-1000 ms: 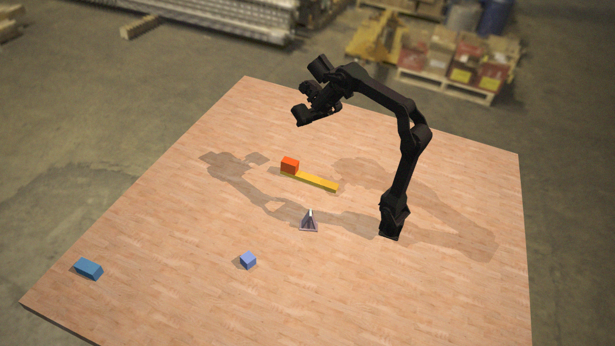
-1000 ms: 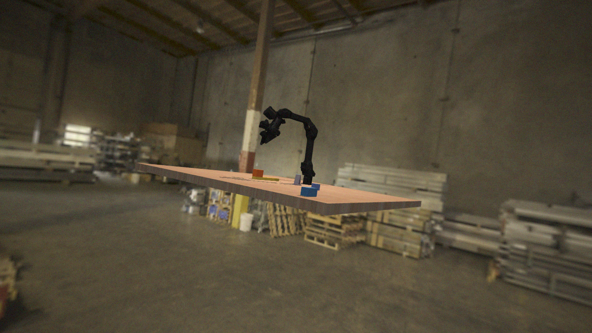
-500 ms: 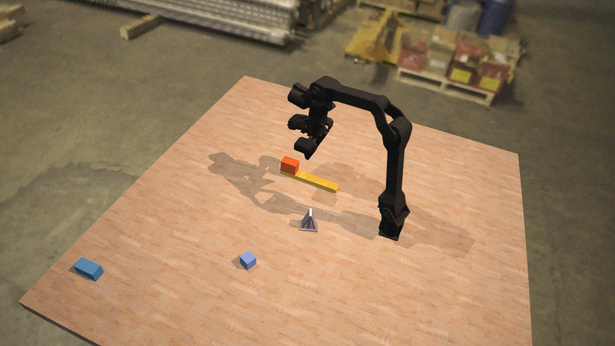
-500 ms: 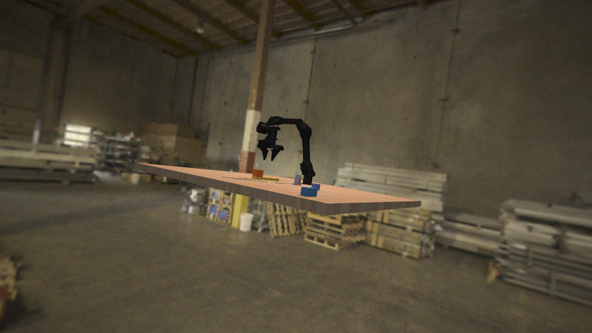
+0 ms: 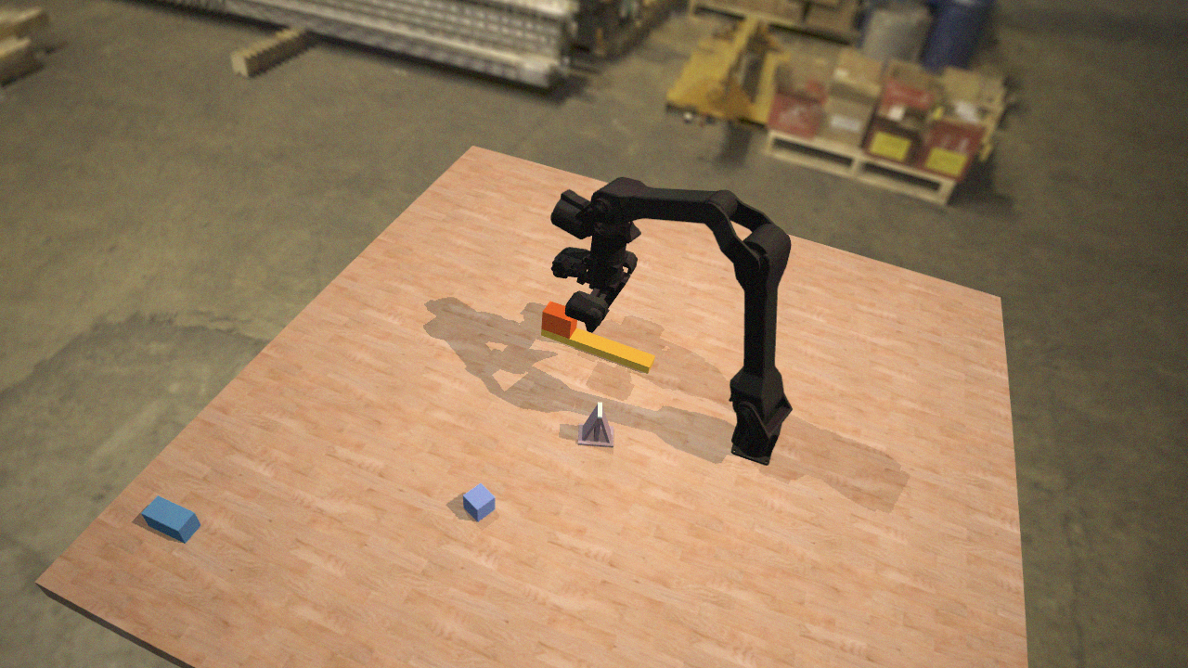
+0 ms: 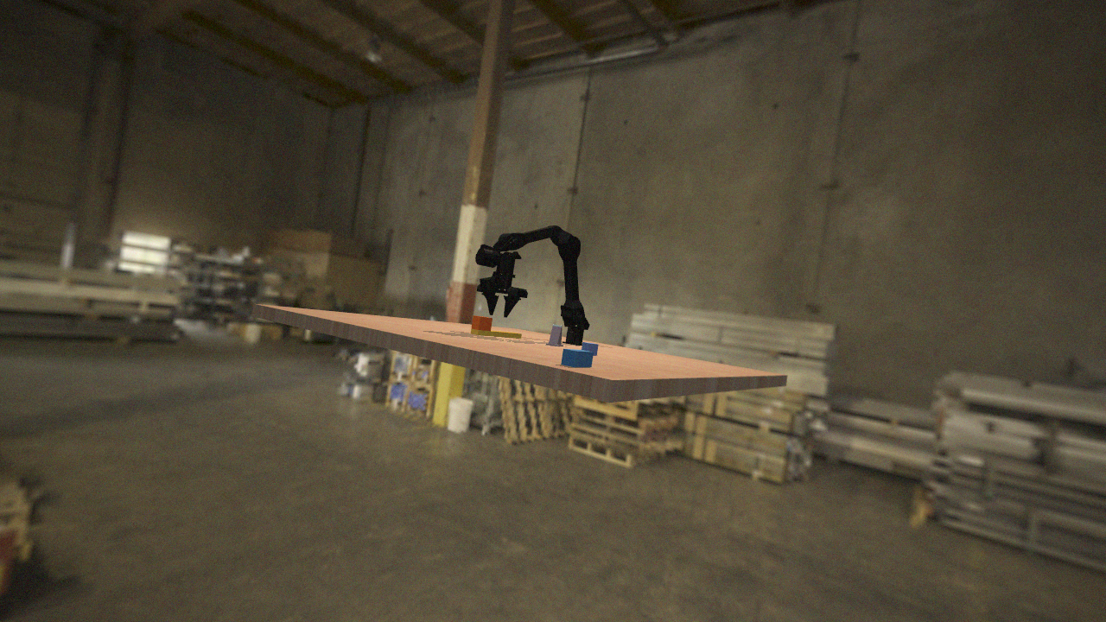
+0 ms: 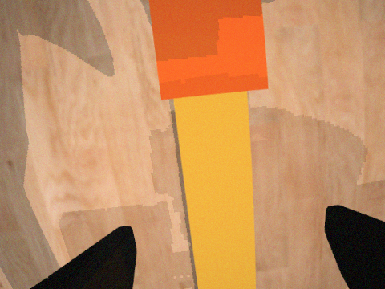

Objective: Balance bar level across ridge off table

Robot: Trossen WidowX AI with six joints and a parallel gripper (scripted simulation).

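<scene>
Right now the grey ridge is 8 cm behind my gripper tip, 19 cm to the left of it and 3 cm below it. Round my gripper tip: small light-blue cube (4 cm ahead, 40 cm to the left, 5 cm below).
</scene>
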